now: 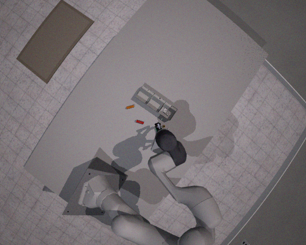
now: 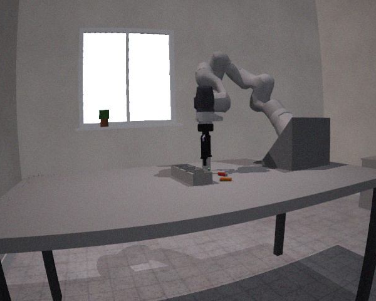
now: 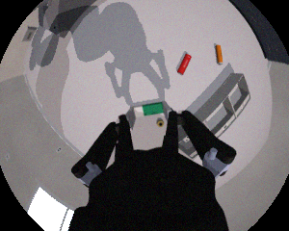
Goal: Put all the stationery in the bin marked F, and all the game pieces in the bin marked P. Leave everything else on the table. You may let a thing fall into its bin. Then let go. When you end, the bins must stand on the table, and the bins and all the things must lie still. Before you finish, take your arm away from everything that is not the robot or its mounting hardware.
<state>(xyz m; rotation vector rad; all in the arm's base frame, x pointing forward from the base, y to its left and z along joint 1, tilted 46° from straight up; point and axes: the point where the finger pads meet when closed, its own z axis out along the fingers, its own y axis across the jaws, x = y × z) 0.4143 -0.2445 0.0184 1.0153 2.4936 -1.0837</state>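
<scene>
The tiny yellowish object is 50 mm ahead of my hand, 10 mm to the right of it and 30 mm below it. Also, from my hand: red piece (130 mm to the left, 30 mm below); small green item (30 mm below); white spotted piece (130 mm ahead, 20 mm to the left, 20 mm below).
</scene>
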